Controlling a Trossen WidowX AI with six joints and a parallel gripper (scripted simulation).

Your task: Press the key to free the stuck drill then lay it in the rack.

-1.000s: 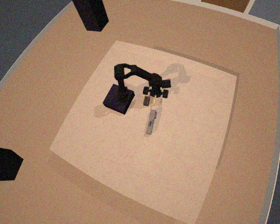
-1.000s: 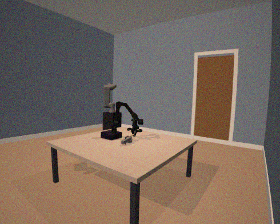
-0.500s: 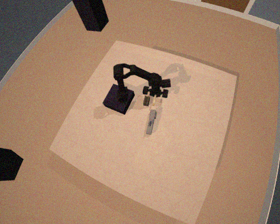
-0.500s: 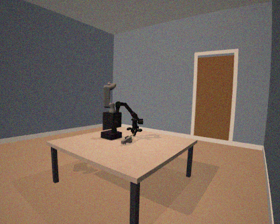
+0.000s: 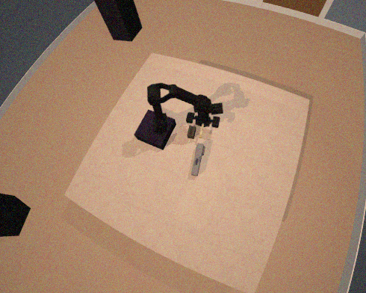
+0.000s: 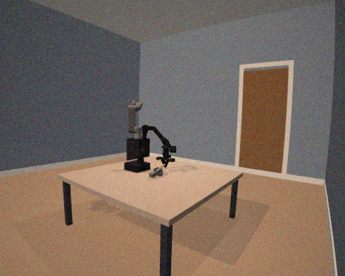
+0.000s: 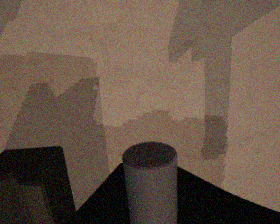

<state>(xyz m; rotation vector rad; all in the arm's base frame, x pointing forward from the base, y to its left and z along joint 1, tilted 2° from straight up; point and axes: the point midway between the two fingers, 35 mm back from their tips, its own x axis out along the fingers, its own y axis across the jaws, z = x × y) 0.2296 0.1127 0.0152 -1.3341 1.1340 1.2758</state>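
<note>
My gripper tip is now 6 cm past the dark block, 5 cm to the left of it and 3 cm above it. Also, from my gripper tip: drill 1 cm ahead, 4 cm to the right, 3 cm above.
</note>
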